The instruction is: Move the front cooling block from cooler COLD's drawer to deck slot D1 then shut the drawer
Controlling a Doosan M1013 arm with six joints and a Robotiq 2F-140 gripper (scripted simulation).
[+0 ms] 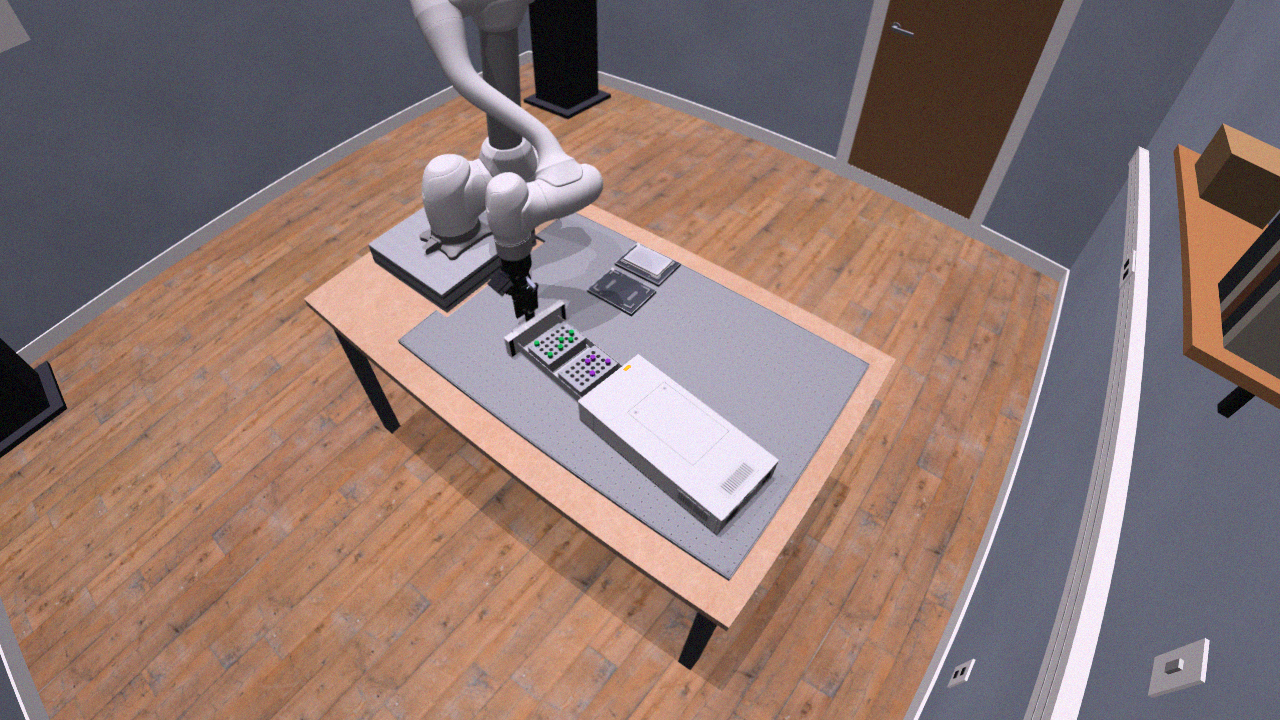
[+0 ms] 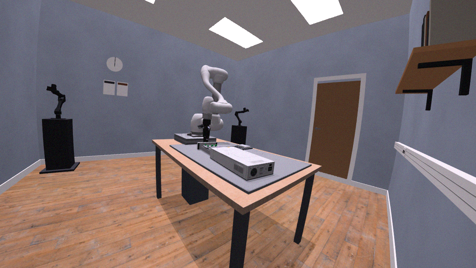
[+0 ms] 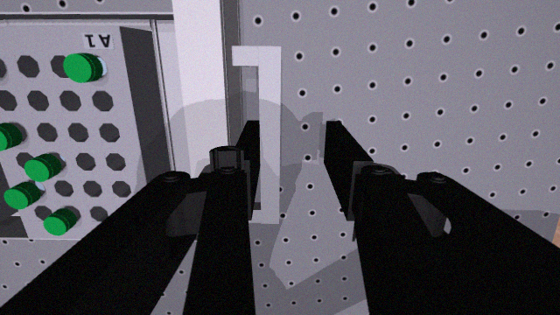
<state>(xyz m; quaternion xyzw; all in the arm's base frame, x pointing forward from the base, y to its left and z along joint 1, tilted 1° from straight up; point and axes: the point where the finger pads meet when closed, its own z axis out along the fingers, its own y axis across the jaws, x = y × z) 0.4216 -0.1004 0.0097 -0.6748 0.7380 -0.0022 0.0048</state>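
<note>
Now: hand 170 mm short of the drawer, 20 mm to the left of it and 30 mm above it. Also, from my hand: perforated grey mat: 290 mm ahead, 120 mm to the left, 70 mm below; cooler COLD: 360 mm ahead, 30 mm to the right, 30 mm below; deck slot D1: 110 mm ahead, 280 mm to the left, 60 mm below.
</note>
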